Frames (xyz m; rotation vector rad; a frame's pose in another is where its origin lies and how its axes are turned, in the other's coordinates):
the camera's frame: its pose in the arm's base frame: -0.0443 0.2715 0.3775 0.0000 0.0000 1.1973
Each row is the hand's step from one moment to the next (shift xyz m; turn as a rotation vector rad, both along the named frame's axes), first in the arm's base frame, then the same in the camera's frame.
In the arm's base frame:
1: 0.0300 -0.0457 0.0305 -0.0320 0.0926 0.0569
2: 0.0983 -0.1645 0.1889 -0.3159 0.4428 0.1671
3: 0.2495 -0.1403 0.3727 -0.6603 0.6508 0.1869
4: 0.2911 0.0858 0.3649 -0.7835 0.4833 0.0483
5: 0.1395 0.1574 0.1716 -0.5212 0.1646 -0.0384
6: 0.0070 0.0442 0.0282 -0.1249 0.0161 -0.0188
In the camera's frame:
1: -0.0316 -0.0446 0.0305 0.0745 0.0636 0.0569
2: -0.1173 -0.1515 0.1889 0.2970 0.4557 0.1671
3: -0.0396 -0.2835 0.3727 0.3650 0.8522 0.1869
4: 0.1861 -0.2397 0.3649 0.1641 0.9058 0.0483
5: 0.1974 -0.0725 0.1716 -0.0369 0.5453 -0.0384
6: 0.0437 0.0096 0.0282 -0.0306 0.1222 -0.0188

